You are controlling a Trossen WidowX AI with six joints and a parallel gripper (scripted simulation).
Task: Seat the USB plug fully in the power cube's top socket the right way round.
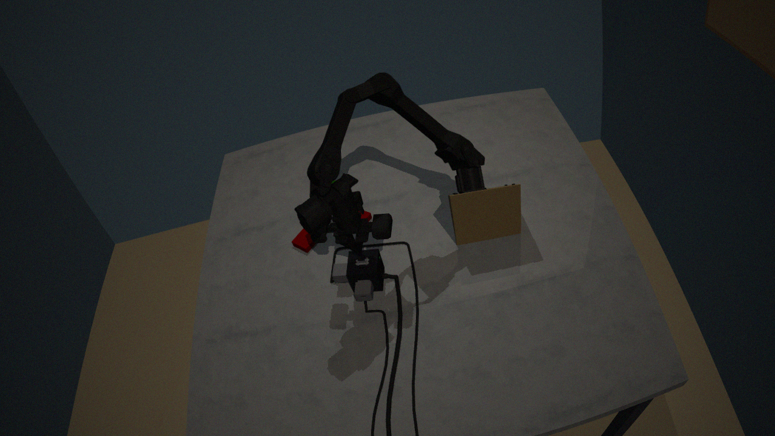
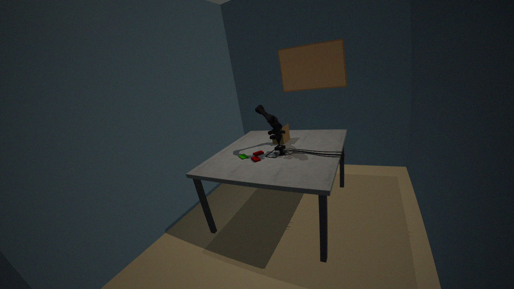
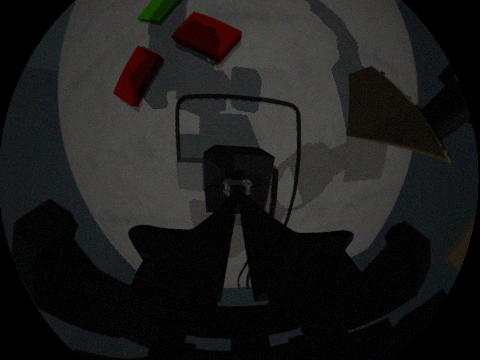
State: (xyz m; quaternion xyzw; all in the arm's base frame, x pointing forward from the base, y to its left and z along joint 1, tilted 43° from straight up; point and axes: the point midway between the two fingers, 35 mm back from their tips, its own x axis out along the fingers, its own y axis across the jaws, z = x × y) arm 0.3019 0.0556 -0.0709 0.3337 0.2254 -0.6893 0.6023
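Now: gripper tip 40 mm above the socket and 10 mm to the right of it. From my gripper tip the other things lie so: USB plug: 20 mm below; then green block: 360 mm to the right, 110 mm ahead, 100 mm below.
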